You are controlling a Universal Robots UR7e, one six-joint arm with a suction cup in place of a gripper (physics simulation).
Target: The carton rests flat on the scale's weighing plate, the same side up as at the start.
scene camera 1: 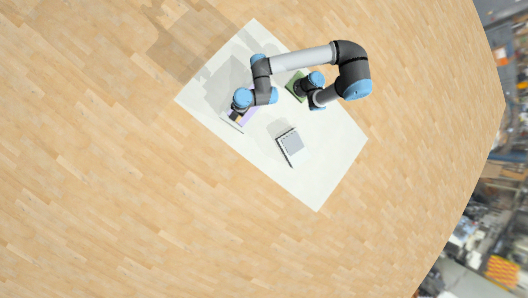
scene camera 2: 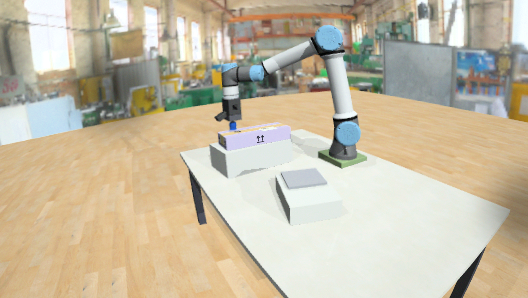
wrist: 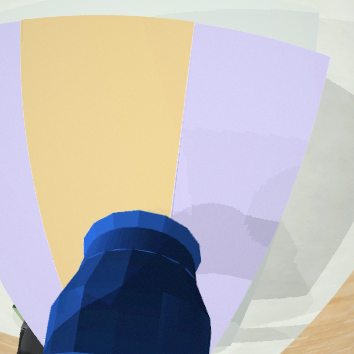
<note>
In view: the suction cup (wrist: 136, 280), a lilac carton (scene camera 2: 261, 134) and a scale (scene camera 2: 306, 196).
The lilac carton also shows in the wrist view (wrist: 208, 125). The scale also shows in scene camera 1 (scene camera 1: 291, 144). The wrist view does not show the scale: it is out of frame.
</note>
